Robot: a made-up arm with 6 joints. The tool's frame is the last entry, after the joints.
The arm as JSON. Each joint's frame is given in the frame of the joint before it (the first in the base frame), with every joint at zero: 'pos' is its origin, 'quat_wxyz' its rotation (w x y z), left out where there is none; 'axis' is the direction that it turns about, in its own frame. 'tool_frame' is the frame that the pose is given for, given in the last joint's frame.
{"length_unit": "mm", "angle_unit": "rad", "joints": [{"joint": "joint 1", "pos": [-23.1, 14.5, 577.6], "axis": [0.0, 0.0, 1.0]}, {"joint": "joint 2", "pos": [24.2, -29.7, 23.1], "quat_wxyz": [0.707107, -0.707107, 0.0, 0.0], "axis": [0.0, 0.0, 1.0]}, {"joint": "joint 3", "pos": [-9.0, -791.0, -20.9], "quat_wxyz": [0.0, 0.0, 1.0, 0.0], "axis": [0.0, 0.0, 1.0]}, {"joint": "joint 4", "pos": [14.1, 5.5, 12.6], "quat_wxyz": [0.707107, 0.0, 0.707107, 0.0], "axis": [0.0, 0.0, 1.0]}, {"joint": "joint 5", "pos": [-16.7, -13.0, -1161.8], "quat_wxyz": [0.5, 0.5, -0.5, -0.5], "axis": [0.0, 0.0, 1.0]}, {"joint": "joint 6", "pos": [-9.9, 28.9, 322.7], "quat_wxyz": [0.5, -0.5, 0.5, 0.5], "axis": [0.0, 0.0, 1.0]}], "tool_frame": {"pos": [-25.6, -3.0, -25.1], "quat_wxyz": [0.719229, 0.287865, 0.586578, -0.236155]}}
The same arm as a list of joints. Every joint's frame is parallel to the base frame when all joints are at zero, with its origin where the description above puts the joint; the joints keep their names.
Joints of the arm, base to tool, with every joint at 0 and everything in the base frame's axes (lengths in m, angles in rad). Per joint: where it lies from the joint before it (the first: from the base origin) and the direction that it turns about. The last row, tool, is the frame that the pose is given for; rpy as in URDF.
joint 1: origin -0.0231 0.0145 0.5776 axis +z
joint 2: origin 0.0242 -0.0297 0.0231 axis +y
joint 3: origin -0.009 -0.0209 0.791 axis -y
joint 4: origin -0.0141 -0.0126 -0.0055 axis -x
joint 5: origin 1.1618 -0.0167 0.013 axis -y
joint 6: origin -0.0289 -0.3227 -0.0099 axis -x
tool: origin 0.0251 -0.0256 0.003 rpy -0.8077 -0.002 0.2017

